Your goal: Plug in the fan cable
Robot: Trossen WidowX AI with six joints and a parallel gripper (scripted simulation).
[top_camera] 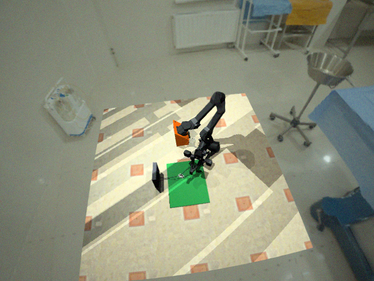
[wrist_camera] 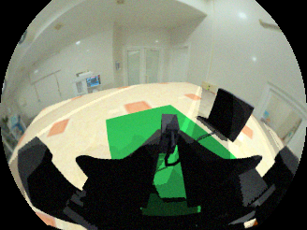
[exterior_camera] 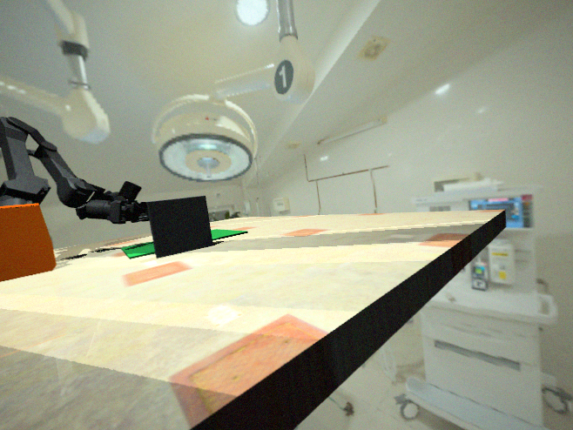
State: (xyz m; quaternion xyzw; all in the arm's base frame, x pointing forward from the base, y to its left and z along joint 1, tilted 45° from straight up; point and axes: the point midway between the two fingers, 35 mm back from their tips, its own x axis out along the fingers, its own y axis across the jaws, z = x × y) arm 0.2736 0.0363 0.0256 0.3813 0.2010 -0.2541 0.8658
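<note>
My gripper tip is now 10 cm above the green board, 4 cm to the left of it and 3 cm short of it. The rest, counted from my gripper tip: white four-pin header: 9 cm below, 7 cm to the right, 1 cm behind; then black fan: 22 cm to the right, 3 cm below, 2 cm behind; then cable plug: 1 cm below.
</note>
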